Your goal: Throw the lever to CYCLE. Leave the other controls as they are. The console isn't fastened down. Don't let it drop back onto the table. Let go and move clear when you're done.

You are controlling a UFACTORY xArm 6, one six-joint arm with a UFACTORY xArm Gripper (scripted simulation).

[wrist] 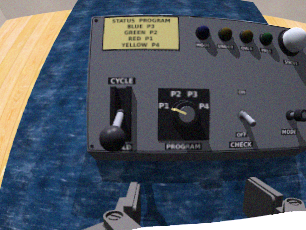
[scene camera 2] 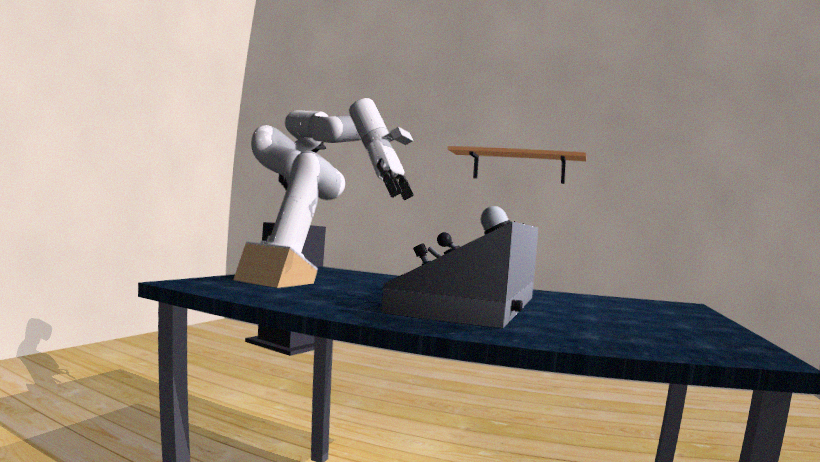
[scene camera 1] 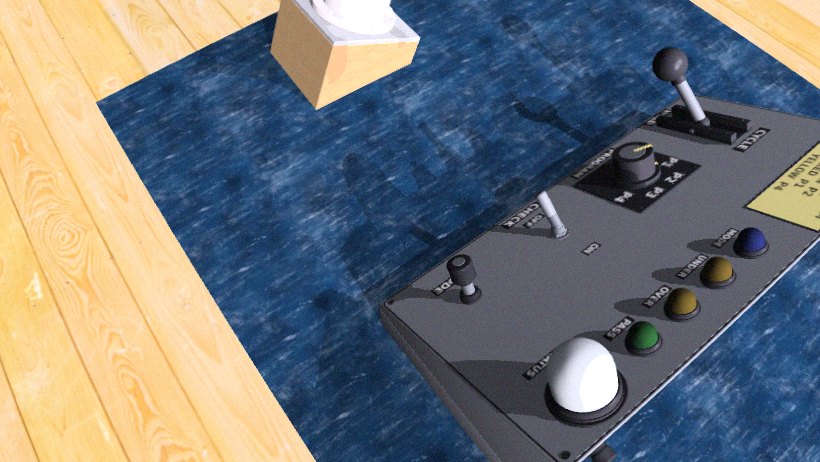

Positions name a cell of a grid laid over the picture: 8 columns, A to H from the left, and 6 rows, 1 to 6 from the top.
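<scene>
My gripper: out of frame in scene camera 1. Gripper visible in scene camera 2 (D3), in the wrist view (F6).
</scene>
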